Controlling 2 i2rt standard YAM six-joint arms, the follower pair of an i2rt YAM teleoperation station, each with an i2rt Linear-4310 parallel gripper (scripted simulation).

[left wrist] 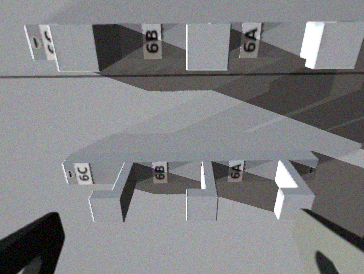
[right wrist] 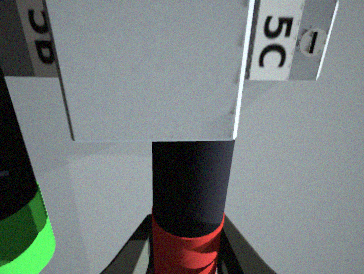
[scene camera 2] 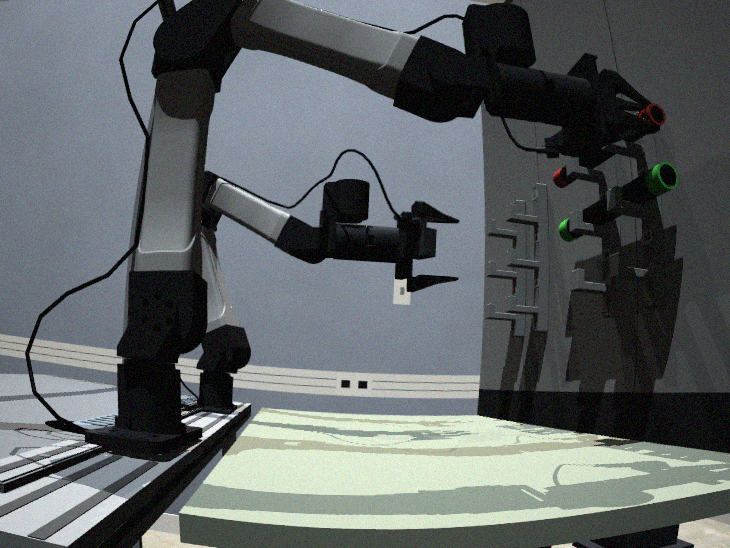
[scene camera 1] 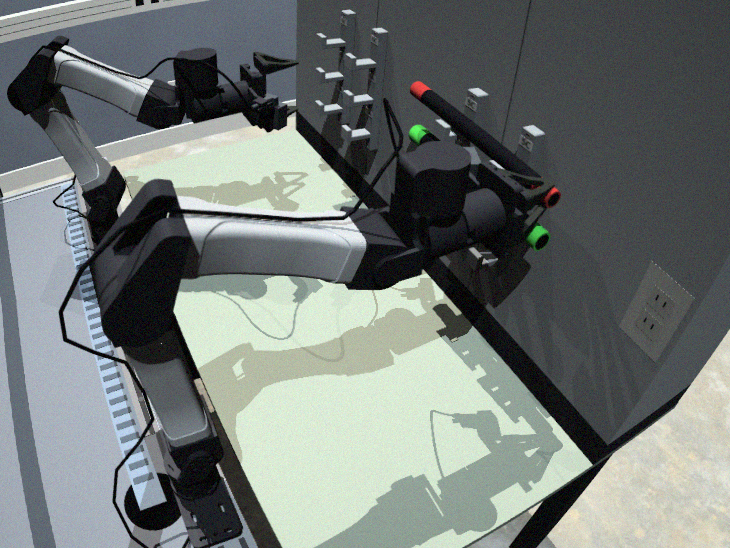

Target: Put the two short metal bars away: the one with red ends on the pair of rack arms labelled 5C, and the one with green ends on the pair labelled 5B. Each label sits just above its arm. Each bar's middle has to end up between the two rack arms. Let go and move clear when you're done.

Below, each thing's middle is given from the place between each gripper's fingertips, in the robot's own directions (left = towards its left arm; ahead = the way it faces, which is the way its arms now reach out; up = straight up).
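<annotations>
Outlet plate (scene camera 1: 654,275): 720 mm to the right of my left hand (scene camera 2: 458,250), 140 mm ahead; red-ended bar (scene camera 1: 480,138): 390 mm to the right, 110 mm ahead, 70 mm above; green-ended bar (scene camera 2: 663,177): 390 mm to the right, 110 mm ahead, 10 mm below.
From my right hand (scene camera 2: 655,119): outlet plate 40 mm ahead, 190 mm to the right, 60 mm below; red-ended bar 140 mm to the left; green-ended bar 10 mm ahead, 140 mm to the left, 70 mm below. By its middle, outlet plate nearer to my right hand than to my left hand.
</annotations>
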